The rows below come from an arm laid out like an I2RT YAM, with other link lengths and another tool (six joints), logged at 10 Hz.
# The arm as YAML. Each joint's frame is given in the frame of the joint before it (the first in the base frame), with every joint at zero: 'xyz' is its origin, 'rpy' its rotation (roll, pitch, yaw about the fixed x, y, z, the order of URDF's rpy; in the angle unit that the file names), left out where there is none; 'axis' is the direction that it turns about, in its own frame. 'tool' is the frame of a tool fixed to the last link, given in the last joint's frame.
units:
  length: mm
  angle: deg
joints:
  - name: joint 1
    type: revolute
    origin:
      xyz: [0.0, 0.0, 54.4]
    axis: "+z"
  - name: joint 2
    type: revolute
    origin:
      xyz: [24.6, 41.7, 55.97]
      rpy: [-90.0, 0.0, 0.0]
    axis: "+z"
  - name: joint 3
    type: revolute
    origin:
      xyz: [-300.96, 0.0, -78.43]
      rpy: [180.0, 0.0, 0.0]
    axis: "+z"
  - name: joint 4
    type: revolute
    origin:
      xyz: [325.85, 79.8, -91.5]
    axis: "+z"
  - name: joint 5
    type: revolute
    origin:
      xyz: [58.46, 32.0, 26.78]
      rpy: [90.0, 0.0, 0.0]
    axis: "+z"
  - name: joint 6
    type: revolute
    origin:
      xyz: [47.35, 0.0, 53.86]
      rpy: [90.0, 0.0, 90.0]
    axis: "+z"
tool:
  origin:
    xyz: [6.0, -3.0, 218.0]
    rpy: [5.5, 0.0, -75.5]
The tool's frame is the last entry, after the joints.
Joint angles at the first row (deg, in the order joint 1, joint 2, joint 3, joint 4, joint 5, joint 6):
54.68, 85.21, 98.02, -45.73, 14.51, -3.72
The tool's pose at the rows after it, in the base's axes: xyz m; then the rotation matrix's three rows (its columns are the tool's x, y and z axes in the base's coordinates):
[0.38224 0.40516 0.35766], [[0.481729 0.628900 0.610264], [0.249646 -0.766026 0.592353], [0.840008 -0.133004 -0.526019]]
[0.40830 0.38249 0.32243], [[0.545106 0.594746 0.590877], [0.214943 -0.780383 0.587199], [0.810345 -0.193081 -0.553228]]
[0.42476 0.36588 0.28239], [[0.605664 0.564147 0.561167], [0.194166 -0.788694 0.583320], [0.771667 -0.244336 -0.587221]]
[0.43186 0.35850 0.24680], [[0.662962 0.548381 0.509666], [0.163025 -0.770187 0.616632], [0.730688 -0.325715 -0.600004]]
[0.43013 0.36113 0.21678], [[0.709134 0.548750 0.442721], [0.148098 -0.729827 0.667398], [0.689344 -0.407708 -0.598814]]
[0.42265 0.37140 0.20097], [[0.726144 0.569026 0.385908], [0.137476 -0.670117 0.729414], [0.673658 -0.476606 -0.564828]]
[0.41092 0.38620 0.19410], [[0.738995 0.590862 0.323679], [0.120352 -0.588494 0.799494], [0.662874 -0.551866 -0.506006]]
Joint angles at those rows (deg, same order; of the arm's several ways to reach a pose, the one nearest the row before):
48.82, 83.89, 94.26, -43.31, 9.36, -2.91
42.49, 83.16, 89.03, -40.63, 3.44, -2.37
37.87, 83.32, 84.21, -38.34, -1.30, -1.88
33.66, 83.49, 79.39, -35.29, -8.00, -0.96
30.69, 84.18, 75.41, -32.35, -15.04, -0.45
29.06, 84.12, 71.45, -28.11, -21.44, -0.04
27.90, 83.89, 67.69, -23.06, -28.44, 1.30

